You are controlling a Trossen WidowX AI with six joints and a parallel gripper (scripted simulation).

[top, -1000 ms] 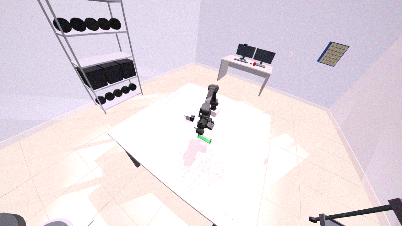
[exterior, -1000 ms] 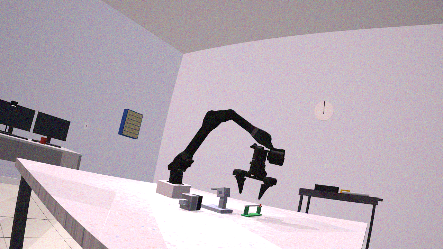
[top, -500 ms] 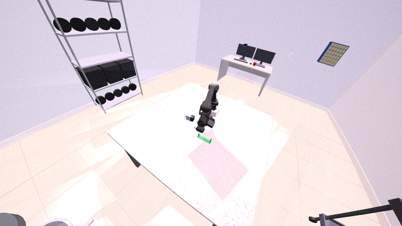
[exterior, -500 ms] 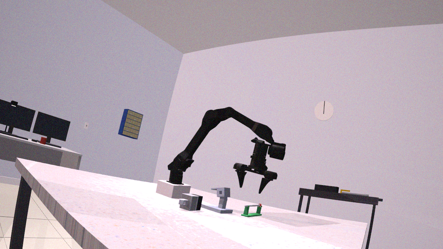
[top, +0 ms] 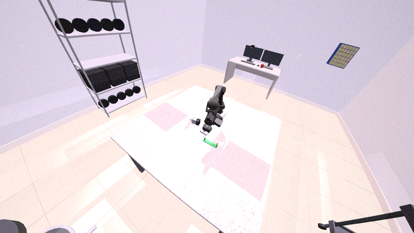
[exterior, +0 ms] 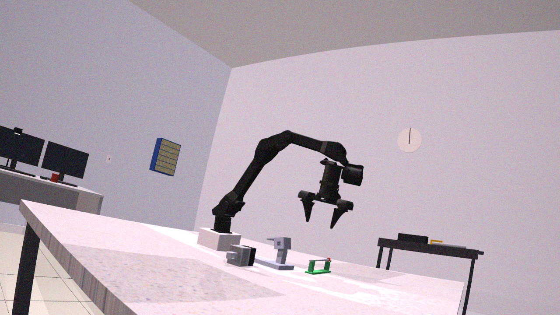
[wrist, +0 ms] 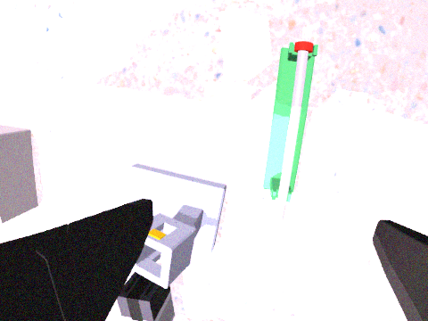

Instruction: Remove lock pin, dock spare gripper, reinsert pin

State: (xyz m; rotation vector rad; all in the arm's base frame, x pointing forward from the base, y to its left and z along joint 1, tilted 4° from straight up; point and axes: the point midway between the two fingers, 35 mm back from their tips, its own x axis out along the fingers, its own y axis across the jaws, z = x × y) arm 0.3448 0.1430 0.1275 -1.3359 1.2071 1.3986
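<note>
Right now the spare gripper is 250 mm to the right of my gripper tip, 130 mm below it and 70 mm behind it. Round my gripper tip: grey mount (110 mm below, 90 mm to the right, 70 mm behind); cradle (140 mm below, 30 mm to the left, 10 mm ahead).
</note>
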